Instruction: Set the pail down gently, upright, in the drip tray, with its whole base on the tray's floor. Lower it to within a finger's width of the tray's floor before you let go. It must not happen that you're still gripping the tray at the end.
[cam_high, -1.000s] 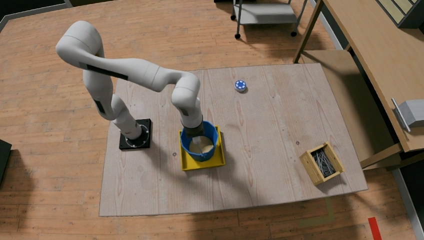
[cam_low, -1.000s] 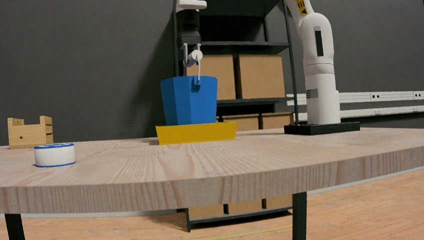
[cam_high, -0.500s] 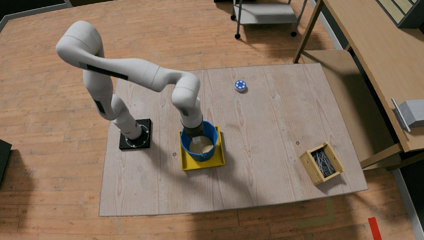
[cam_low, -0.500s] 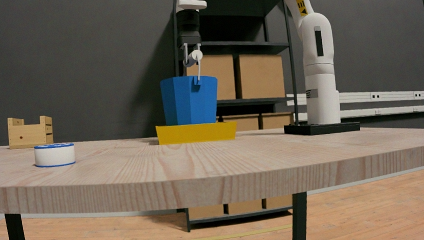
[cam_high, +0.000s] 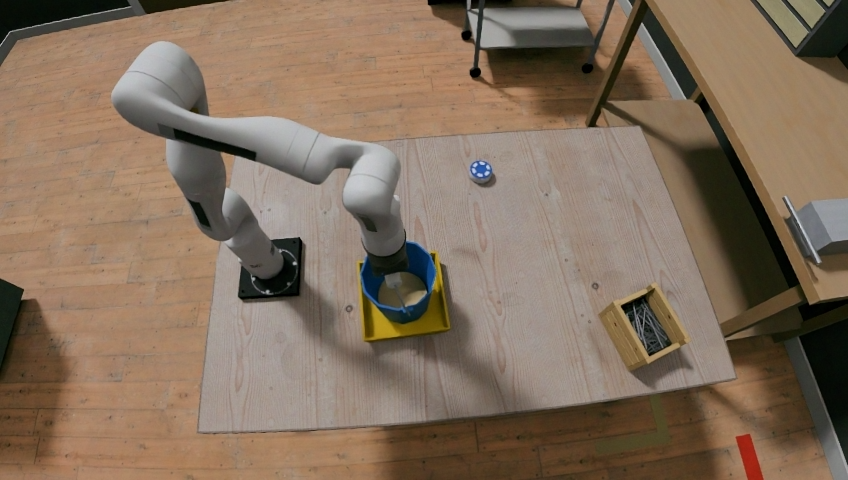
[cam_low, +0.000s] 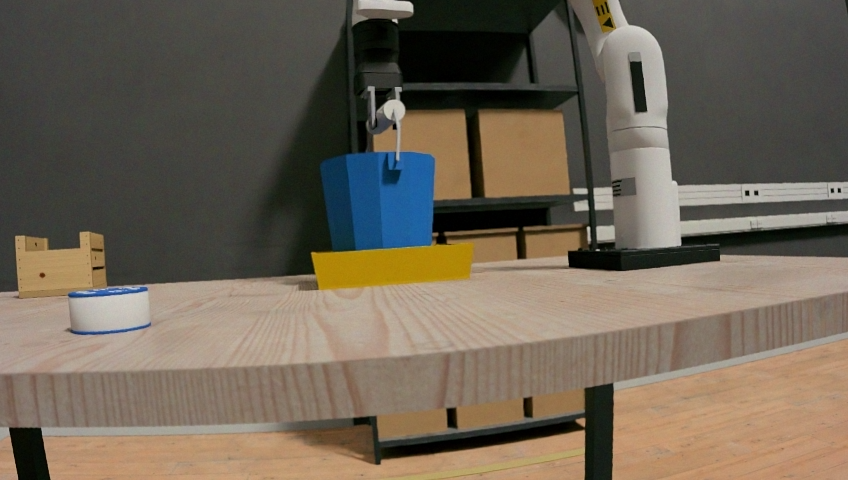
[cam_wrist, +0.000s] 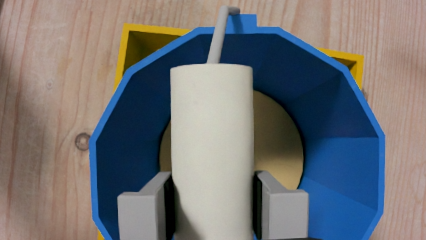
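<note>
My gripper is now 10 mm short of the pail handle and 30 mm above it. From my hand the other things lie so: blue pail (10 mm ahead, 100 mm below); yellow drip tray (10 mm ahead, 240 mm below).
</note>
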